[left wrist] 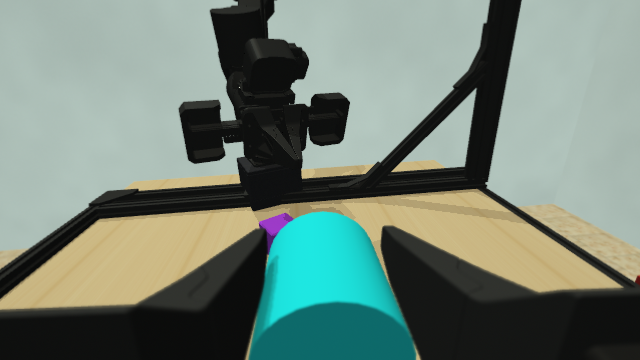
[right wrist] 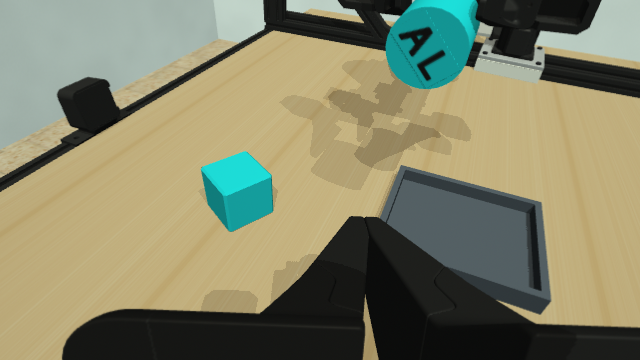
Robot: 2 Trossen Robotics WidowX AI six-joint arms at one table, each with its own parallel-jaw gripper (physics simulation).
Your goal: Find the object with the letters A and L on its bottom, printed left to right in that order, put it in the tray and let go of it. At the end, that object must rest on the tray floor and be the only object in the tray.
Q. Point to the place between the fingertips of the right gripper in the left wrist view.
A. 298,165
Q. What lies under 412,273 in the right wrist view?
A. The right gripper.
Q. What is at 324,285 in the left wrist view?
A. A teal cylinder.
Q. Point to a grey tray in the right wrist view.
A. At 495,241
